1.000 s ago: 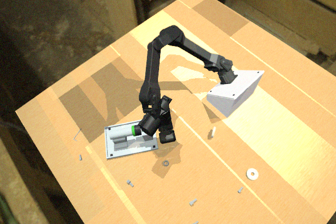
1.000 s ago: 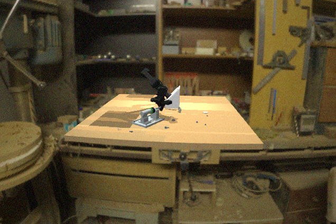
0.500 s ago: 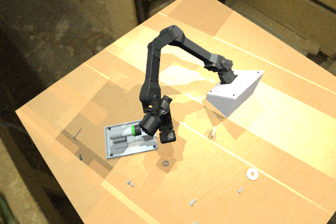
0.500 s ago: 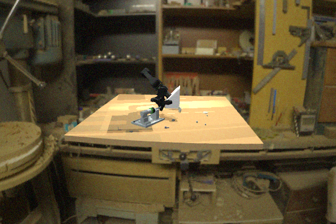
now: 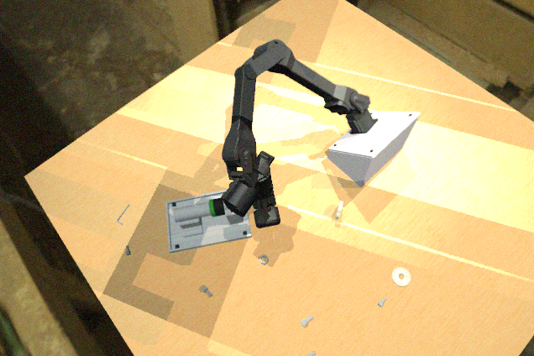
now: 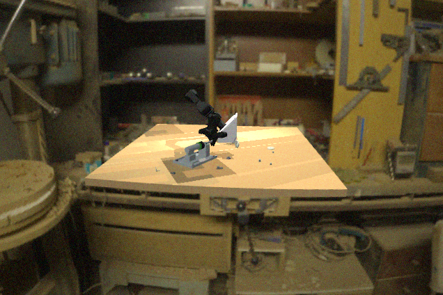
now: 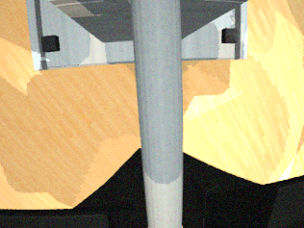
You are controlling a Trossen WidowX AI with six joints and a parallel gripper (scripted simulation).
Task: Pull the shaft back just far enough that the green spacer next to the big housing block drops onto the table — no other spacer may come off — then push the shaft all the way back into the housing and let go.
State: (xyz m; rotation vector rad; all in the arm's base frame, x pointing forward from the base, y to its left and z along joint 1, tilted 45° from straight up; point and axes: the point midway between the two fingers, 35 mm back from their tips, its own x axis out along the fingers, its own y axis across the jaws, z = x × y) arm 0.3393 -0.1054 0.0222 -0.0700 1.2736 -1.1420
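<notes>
Now: gripper tip 6 cm short of the grey shaft, 5 cm to the left of it and 3 cm below it. Round my gripper tip: green spacer (11 cm ahead, 9 cm to the right, 3 cm above); then allen key (31 cm to the right, 29 cm ahead, 4 cm below).
</notes>
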